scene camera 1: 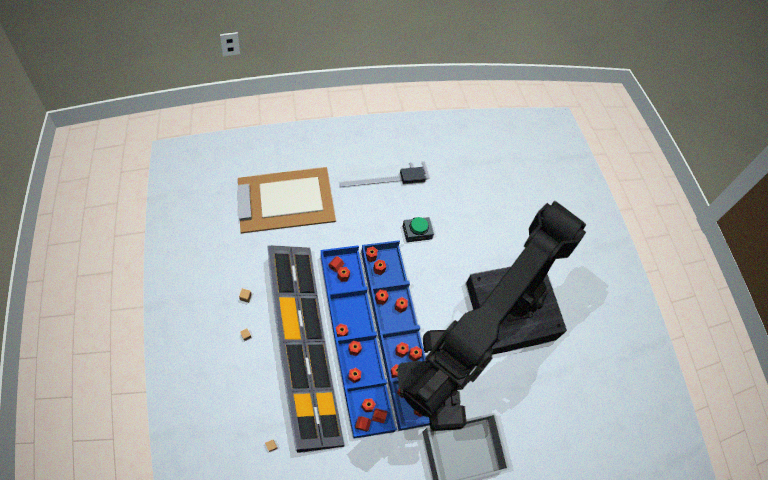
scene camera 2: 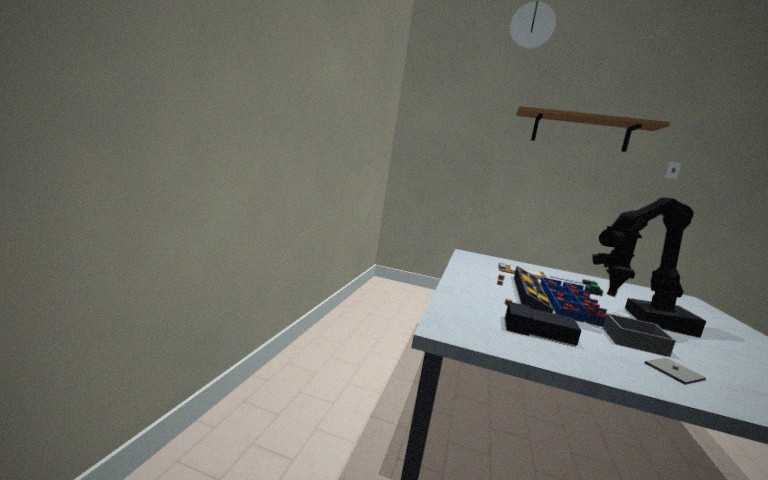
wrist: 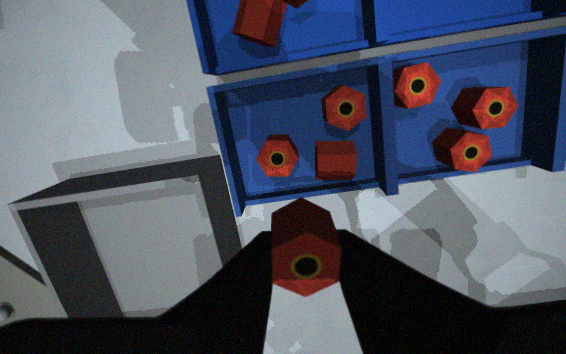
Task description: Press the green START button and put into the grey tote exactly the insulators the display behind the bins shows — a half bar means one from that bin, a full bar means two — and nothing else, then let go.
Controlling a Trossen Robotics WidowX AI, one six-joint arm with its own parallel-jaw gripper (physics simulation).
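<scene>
My gripper point(wrist: 303, 241) point(scene camera 2: 612, 291) is shut on a red hexagonal insulator point(wrist: 305, 245), held above the table beside the end bin and the grey tote point(wrist: 47, 245) point(scene camera 1: 497, 444) point(scene camera 2: 642, 339). The visible tote floor shows no insulators. The end bin point(wrist: 310, 191) holds three insulators in the wrist view; its neighbour holds three. Two rows of blue bins point(scene camera 1: 352, 308) stand beside the display point(scene camera 1: 318, 390). The display shows one full orange bar point(scene camera 1: 290, 318) in its second row and two half bars point(scene camera 1: 303, 404) point(scene camera 1: 325, 403) in its bottom row. The green START button point(scene camera 1: 419, 225) stands beyond the bins.
A clipboard point(scene camera 1: 291, 196) and a caliper point(scene camera 1: 412, 174) lie beyond the bins. Several small wooden cubes point(scene camera 1: 245, 294) lie left of the display. A long black box point(scene camera 2: 542, 323) and a flat light plate point(scene camera 2: 675, 370) lie near the table's edge.
</scene>
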